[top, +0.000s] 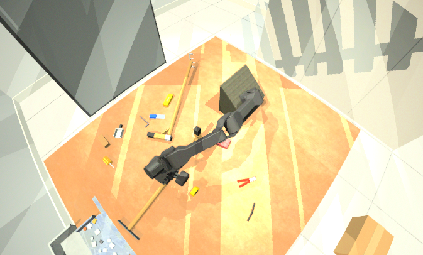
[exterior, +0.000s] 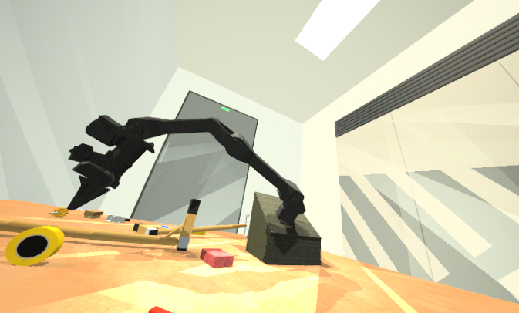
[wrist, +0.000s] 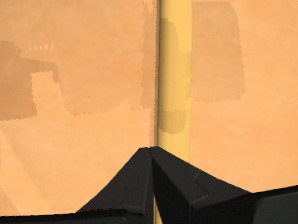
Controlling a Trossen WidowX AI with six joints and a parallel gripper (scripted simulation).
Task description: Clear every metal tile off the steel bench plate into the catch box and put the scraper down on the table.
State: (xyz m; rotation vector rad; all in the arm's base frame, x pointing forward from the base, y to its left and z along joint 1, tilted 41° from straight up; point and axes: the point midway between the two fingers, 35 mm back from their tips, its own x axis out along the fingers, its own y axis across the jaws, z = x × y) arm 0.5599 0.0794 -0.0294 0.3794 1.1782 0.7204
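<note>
Now: gripper tip 2 cm short of the long scraper and 2 cm to the left of it. The rest, counted from my gripper tip: yellow screwdriver 21 cm ahead, 32 cm to the right, 5 cm below; red block 34 cm behind, 2 cm to the left, 5 cm below; yellow tape roll 5 cm behind, 12 cm to the left, 4 cm below.
</note>
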